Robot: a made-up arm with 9 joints. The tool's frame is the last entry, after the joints.
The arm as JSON. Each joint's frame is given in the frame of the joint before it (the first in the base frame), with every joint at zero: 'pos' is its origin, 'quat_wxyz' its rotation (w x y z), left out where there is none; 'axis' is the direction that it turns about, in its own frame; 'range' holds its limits. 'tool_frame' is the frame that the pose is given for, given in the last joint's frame.
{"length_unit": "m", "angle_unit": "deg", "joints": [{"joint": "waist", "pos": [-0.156, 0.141, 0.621], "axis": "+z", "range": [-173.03, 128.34]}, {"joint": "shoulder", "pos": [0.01, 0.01, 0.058], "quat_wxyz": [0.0, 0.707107, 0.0, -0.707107], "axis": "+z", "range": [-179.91, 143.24]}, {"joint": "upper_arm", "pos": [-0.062, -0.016, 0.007], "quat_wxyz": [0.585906, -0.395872, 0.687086, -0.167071], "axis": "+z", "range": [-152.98, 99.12]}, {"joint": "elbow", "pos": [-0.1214, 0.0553, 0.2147], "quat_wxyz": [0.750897, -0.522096, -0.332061, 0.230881], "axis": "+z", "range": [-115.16, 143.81]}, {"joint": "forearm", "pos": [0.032, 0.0, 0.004], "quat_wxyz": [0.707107, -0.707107, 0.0, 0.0], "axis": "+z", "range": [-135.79, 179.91]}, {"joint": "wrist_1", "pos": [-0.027, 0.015, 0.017], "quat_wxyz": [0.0, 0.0, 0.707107, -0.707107], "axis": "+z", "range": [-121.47, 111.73]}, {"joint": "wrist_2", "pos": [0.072, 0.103, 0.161], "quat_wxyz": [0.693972, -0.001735, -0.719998, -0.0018], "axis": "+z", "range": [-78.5, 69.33]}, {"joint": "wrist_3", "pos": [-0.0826, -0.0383, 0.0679], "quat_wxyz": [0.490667, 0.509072, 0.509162, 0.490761], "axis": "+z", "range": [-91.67, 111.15]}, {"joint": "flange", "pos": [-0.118, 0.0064, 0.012], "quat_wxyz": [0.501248, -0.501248, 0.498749, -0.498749], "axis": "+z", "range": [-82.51, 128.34]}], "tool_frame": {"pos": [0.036, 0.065, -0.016], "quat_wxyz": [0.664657, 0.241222, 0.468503, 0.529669]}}
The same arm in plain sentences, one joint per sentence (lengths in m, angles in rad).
The arm has nine revolute joints in a row. What follows holds with every joint at zero, and every direction is one of the base frame's.
The first joint lies 0.156 m along -x and 0.141 m along +y and 0.621 m along +z from the base frame's origin and turns about +z, from -3.0199 to 2.24 rad.
The second joint lies 0.01 m along +x and 0.01 m along +y and 0.058 m along +z from the first joint and turns about -x, from -3.14 to 2.5 rad.
The third joint lies 0.007 m along -x and 0.016 m along +y and 0.062 m along +z from the second joint and turns about the direction (0.257603, -0.234303, -0.937413), from -2.67 to 1.73 rad.
The fourth joint lies 0.012 m along +x and 0.175 m along -y and 0.182 m along -z from the third joint and turns about -y, from -2.0099 to 2.51 rad.
The fifth joint lies 0.032 m along +x and 0.004 m along -y from the fourth joint and turns about +z, from -2.37 to 3.14 rad.
The sixth joint lies 0.027 m along -x and 0.015 m along +y and 0.017 m along +z from the fifth joint and turns about -y, from -2.1201 to 1.9501 rad.
The seventh joint lies 0.072 m along -x and 0.161 m along -y and 0.103 m along -z from the sixth joint and turns about the direction (0.99931, 0.0368, -0.005), from -1.3701 to 1.21 rad.
The eighth joint lies 0.065 m along +x and 0.085 m along +y and 0.038 m along +z from the seventh joint and turns about -y, from -1.5999 to 1.9399 rad.
The ninth joint lies 0.007 m along +x and 0.012 m along -y and 0.118 m along +z from the eighth joint and turns about -z, from -1.4401 to 2.24 rad.
The tool frame, which is the frame that the pose is given for, lies 0.036 m along -x and 0.065 m along +y and 0.016 m along +z from the ninth joint; its axes are the base frame's turned by roll -2.0692, pitch -0.3761 and yaw 1.5707 rad (as in URDF: about the fixed x, then y, then z).

